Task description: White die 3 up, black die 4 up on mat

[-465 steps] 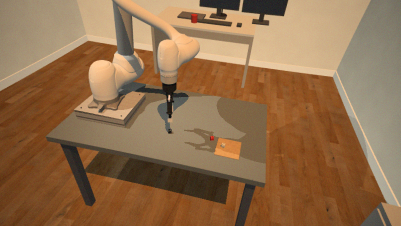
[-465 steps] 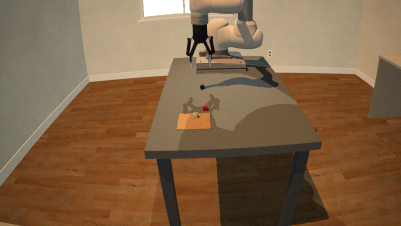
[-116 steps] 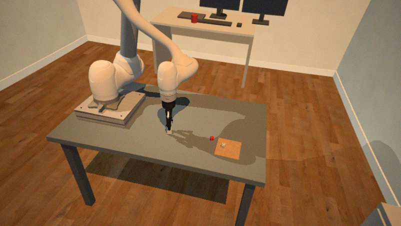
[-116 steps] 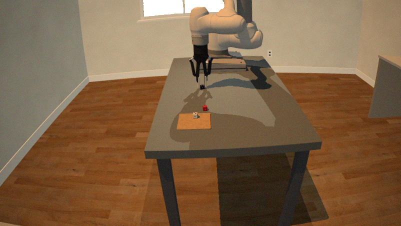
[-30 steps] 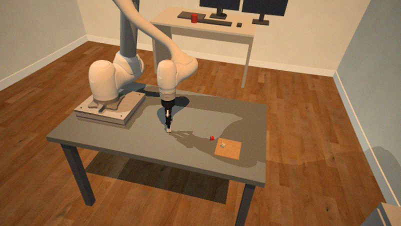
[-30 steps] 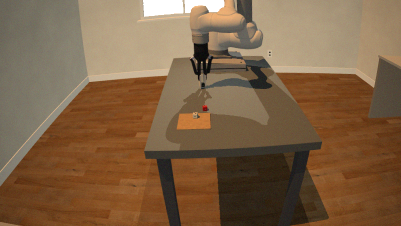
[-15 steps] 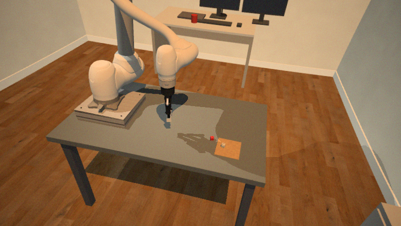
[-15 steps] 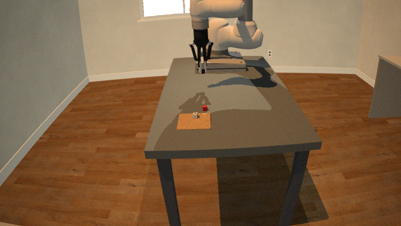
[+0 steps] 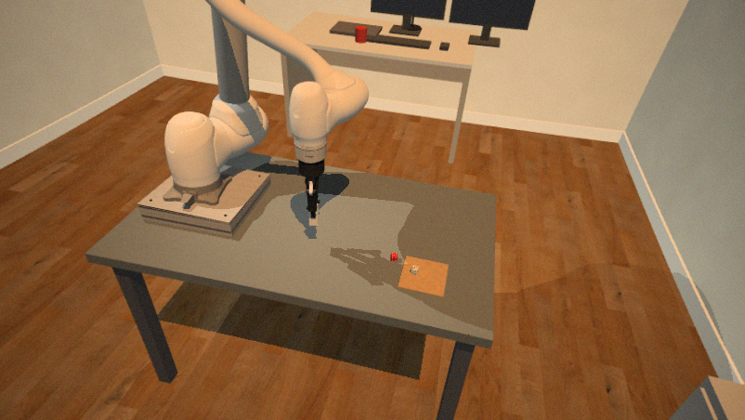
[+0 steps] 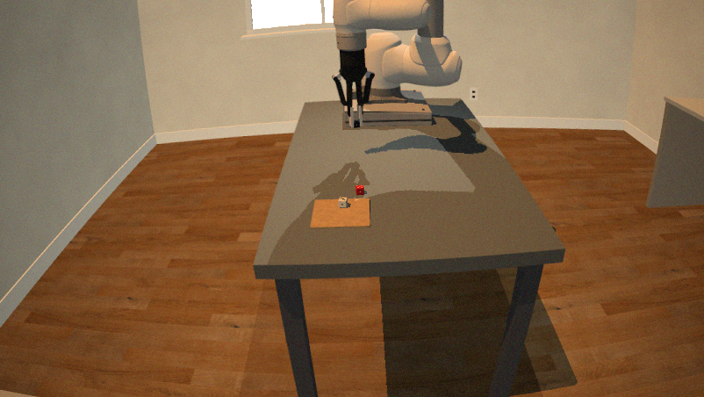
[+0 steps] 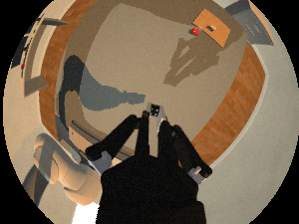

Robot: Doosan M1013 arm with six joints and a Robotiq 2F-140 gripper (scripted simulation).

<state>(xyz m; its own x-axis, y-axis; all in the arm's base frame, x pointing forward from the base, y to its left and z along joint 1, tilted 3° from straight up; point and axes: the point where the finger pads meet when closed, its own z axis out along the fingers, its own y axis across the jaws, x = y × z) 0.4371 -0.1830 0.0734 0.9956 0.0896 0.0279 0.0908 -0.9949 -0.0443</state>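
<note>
Now: hand 3 cm above the black die. The rest, counted from my hand: white die 33 cm ahead, 12 cm below, 10 cm to the right; orange mat 36 cm ahead, 13 cm below, 11 cm to the right; red die 27 cm ahead, 12 cm below, 4 cm to the right.
</note>
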